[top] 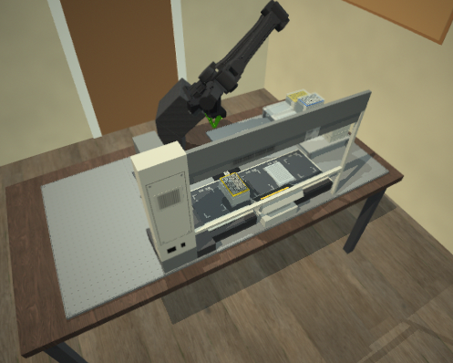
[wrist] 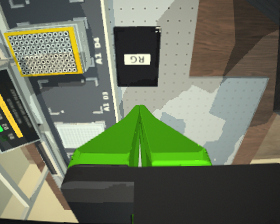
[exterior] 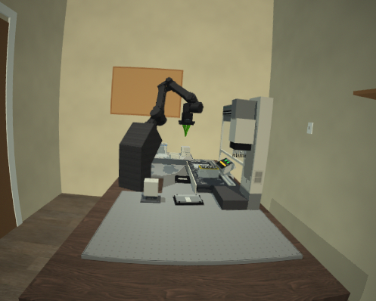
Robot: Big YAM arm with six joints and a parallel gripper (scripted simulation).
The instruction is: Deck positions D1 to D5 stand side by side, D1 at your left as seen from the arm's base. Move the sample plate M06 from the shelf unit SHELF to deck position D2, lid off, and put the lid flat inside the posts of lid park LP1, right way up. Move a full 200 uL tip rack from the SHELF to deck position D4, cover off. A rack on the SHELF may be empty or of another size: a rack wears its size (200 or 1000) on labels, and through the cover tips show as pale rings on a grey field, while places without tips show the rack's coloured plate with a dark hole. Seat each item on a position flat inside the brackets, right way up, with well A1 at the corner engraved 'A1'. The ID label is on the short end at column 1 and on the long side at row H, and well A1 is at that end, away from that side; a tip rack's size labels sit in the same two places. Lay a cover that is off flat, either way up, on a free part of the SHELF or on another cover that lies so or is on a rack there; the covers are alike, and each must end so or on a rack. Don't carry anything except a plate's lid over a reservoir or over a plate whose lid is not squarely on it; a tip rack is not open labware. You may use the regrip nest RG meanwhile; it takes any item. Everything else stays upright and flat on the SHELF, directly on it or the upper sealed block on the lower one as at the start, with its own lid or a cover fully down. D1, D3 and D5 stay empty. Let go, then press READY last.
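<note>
The white ready button box is 27 cm to the right of my hand, 25 cm below it and 19 cm behind it. The rest, counted from my hand: yellow-framed tip rack (22 cm below, 16 cm ahead, 1 cm to the right); then RG label (31 cm below, 6 cm to the left, 1 cm ahead); then perforated board (31 cm below, 1 cm to the left, 1 cm ahead).
</note>
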